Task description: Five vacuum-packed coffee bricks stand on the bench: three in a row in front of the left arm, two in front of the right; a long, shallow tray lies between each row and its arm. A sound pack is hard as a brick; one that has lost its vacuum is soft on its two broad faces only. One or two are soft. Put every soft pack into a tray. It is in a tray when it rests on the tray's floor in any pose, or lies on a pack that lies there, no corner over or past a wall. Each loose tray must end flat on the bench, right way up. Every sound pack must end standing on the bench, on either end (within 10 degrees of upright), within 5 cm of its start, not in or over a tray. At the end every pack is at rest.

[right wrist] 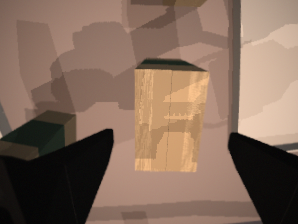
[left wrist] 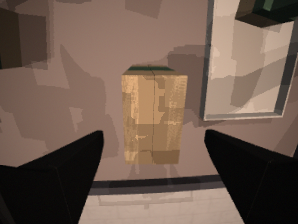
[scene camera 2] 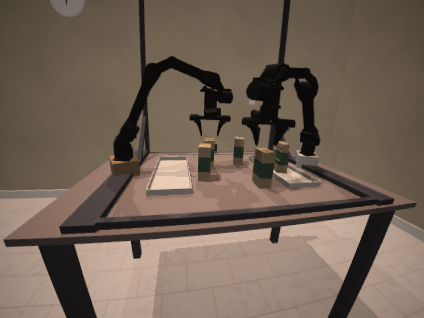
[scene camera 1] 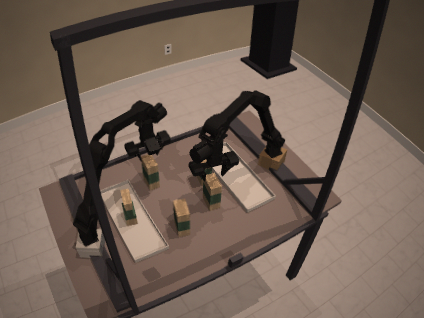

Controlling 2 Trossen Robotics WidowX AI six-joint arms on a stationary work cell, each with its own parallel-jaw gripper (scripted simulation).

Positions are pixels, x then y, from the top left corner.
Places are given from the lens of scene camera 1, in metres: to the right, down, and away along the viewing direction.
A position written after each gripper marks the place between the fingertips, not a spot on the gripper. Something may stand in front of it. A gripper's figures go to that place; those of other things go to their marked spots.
left gripper point(scene camera 1: 148, 157): -0.26, -0.01, 1.59
right gripper point(scene camera 1: 213, 178): 0.00, 0.08, 1.52
tray point(scene camera 1: 241, 181): 0.13, 0.10, 1.72
